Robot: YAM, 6 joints.
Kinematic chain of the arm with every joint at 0, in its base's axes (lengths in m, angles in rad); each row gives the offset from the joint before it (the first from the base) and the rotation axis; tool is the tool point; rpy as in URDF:
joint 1: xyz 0 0 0.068 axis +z
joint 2: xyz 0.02 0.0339 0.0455 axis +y
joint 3: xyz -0.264 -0.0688 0 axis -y
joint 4: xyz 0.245 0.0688 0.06 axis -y
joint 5: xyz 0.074 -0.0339 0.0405 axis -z
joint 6: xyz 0.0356 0 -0.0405 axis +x
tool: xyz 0 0 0 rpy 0 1.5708 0
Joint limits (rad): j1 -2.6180..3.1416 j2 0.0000..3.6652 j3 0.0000..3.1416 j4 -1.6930..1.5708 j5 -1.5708..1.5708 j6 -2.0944..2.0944
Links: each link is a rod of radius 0.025 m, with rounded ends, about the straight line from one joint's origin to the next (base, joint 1, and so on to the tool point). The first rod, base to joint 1, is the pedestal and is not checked.
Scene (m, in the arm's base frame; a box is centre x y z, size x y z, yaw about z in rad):
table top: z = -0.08
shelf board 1: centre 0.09 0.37 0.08 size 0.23 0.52 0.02 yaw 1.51
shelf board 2: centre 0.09 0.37 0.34 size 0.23 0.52 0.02 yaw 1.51
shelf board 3: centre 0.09 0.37 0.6 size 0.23 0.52 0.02 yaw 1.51
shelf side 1: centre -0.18 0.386 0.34 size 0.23 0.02 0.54 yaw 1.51
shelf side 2: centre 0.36 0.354 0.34 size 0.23 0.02 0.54 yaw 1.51
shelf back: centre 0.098 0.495 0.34 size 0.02 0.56 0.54 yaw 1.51
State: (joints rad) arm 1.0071 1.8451 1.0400 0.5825 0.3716 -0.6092
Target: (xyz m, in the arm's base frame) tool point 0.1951 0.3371 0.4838
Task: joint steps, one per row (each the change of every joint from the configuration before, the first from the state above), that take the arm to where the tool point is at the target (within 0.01 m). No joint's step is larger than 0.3 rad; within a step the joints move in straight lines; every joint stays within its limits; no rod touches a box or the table.
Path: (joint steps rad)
1: -0.1746 -0.2823 -0.2696 -0.0355 0.0535 0.0000
2: -0.1746 -0.2823 -0.2695 -0.0354 0.0535 0.0000
3: 0.0279 -0.0490 0.2179 0.0454 -0.0151 0.0000
4: 0.0278 -0.0490 0.2180 0.0455 -0.0151 0.0000
5: 0.0278 -0.0491 0.2179 0.0455 -0.0150 0.0000
6: 0.1673 0.2822 0.2438 0.0114 -0.0508 0.0000
7: 0.1672 0.2822 0.2437 0.0115 -0.0508 0.0000

